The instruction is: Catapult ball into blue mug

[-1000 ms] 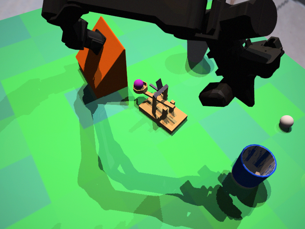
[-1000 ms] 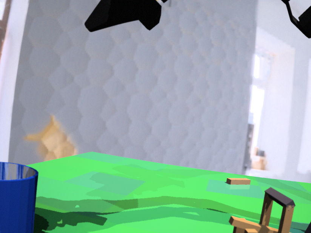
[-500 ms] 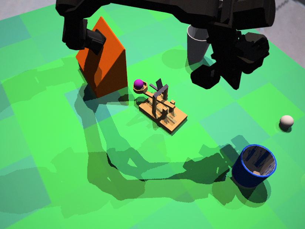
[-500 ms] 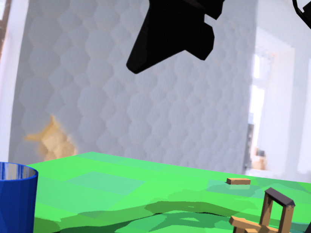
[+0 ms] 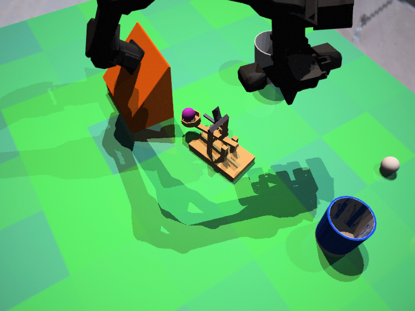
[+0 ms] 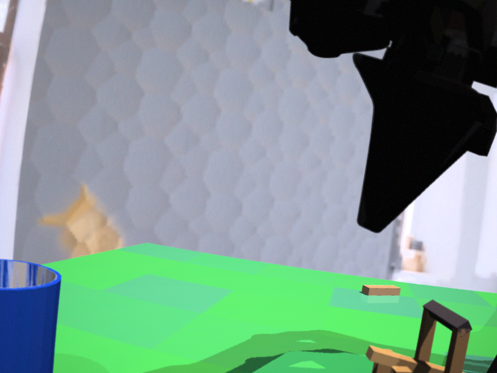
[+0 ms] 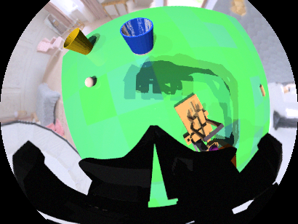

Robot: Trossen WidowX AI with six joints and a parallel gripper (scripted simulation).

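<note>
The purple ball is 17 cm behind my gripper tip, 14 cm to the right of it and 11 cm below it. From my gripper tip the other things lie so: wooden catapult (12 cm below, 11 cm to the right, 10 cm behind); then grey cup (21 cm behind, 14 cm to the left, 14 cm below); then blue mug (24 cm ahead, 14 cm below, 4 cm to the right).
</note>
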